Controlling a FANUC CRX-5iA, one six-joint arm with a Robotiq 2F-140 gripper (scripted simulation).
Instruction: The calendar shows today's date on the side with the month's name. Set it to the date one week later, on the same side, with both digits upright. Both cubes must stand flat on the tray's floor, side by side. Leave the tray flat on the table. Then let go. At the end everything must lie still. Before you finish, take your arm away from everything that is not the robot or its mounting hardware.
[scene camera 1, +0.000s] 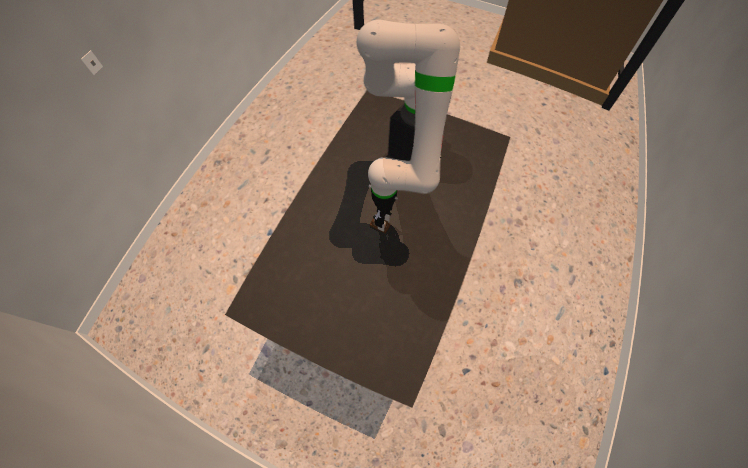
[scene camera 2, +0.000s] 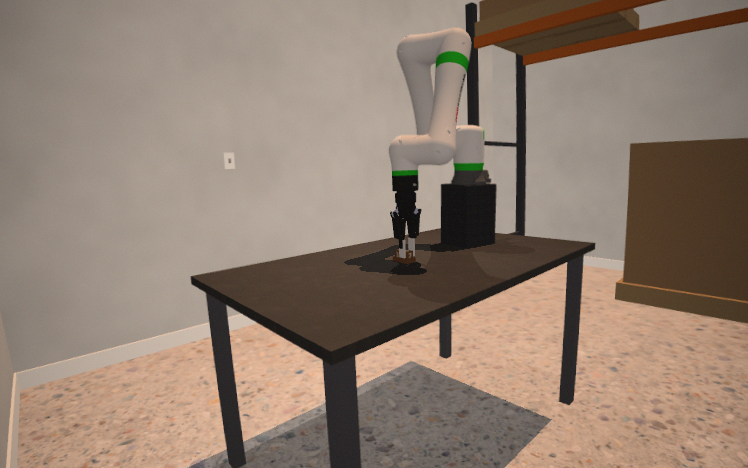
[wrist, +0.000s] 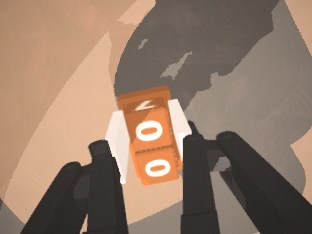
In view: the gripper (scene camera 2: 407, 256).
The gripper also shows in the wrist view (wrist: 148, 120).
